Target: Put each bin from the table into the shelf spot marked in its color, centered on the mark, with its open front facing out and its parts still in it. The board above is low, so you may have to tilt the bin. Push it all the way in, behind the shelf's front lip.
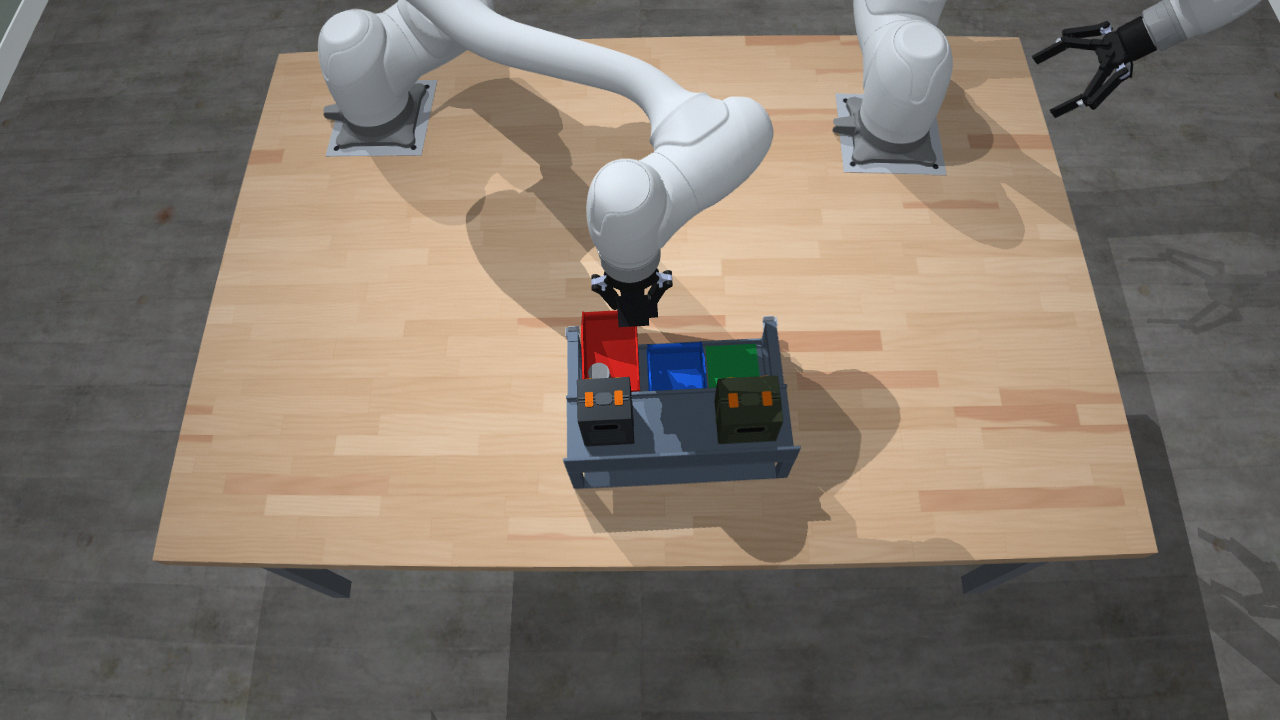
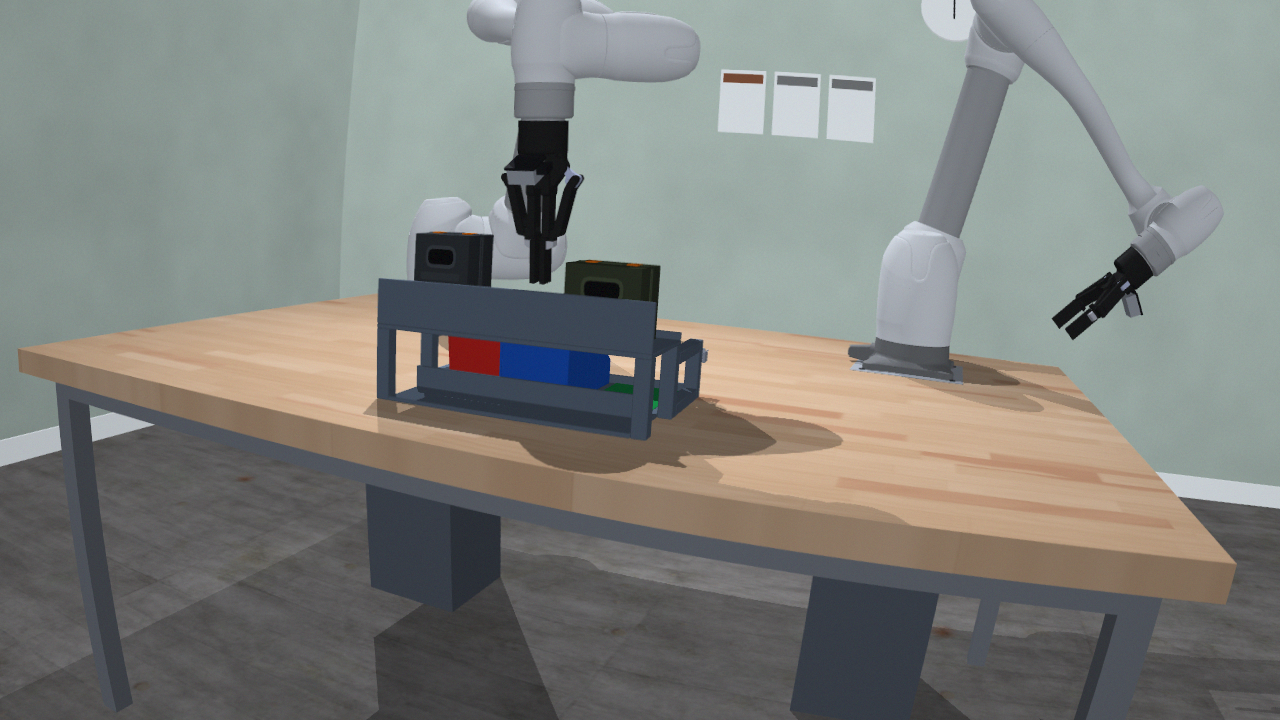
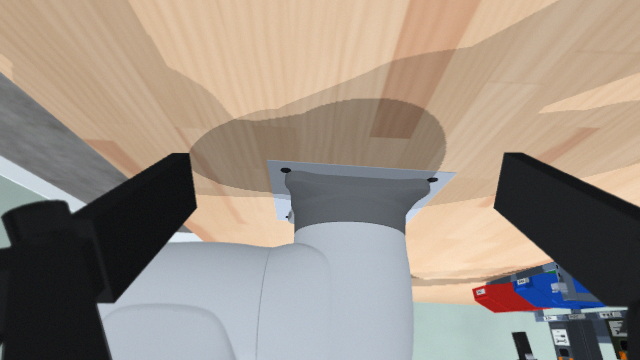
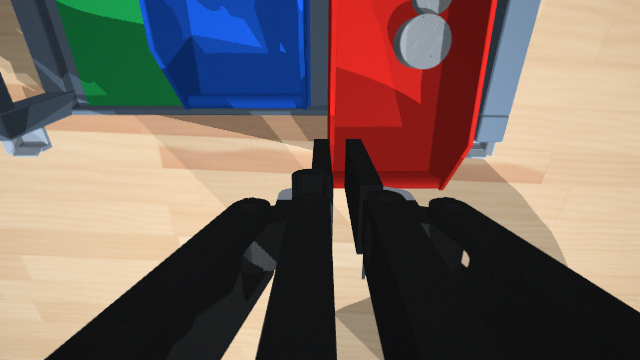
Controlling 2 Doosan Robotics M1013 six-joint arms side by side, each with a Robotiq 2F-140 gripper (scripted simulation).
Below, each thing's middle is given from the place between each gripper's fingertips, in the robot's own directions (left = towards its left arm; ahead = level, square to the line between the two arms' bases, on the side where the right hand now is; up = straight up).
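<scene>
Positions relative to my right hand (image 2: 540, 282): red bin (image 1: 602, 341), 130 mm below, 20 mm ahead, 50 mm to the right; blue bin (image 2: 581, 369), 140 mm below, 70 mm ahead, 80 mm to the left.
Relative to my left hand (image 1: 1043, 86), the blue bin is 80 mm below, 700 mm ahead and 760 mm to the right; the red bin is 70 mm below, 650 mm ahead and 880 mm to the right.
</scene>
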